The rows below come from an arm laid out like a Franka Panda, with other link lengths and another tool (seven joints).
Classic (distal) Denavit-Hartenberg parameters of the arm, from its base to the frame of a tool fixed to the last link. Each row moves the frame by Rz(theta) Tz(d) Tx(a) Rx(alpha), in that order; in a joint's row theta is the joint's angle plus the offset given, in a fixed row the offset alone. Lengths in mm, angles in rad.
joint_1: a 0; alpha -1.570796; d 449.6; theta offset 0
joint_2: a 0; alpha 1.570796; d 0; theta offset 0
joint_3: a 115.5; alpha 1.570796; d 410.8; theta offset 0
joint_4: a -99.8; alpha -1.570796; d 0; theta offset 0
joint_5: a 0; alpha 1.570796; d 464.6; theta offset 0
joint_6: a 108.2; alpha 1.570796; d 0; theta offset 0
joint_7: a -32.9; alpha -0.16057; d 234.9; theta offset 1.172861
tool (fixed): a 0; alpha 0; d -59.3; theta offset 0
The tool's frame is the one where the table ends.
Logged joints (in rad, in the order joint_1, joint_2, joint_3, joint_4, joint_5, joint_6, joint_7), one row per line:
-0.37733 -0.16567 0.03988 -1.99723 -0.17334 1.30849 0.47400
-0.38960 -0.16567 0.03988 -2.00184 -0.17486 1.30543 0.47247
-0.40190 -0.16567 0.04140 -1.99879 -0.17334 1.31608 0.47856
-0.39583 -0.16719 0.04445 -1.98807 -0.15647 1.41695 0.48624
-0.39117 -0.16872 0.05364 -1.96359 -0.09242 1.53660 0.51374
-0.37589 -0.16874 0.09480 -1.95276 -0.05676 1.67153 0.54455
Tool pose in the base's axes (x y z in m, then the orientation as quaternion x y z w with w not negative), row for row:
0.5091 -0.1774 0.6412 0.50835 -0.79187 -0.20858 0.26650
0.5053 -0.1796 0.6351 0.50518 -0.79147 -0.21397 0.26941
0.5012 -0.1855 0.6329 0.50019 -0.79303 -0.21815 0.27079
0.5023 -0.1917 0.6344 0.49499 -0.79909 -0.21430 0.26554
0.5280 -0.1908 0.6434 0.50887 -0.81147 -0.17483 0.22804
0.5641 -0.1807 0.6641 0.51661 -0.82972 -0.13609 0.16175
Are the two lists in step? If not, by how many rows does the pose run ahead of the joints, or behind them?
The pose runs 1 row behind the joints: the pose in row i belongs to the joints in row i - 1.
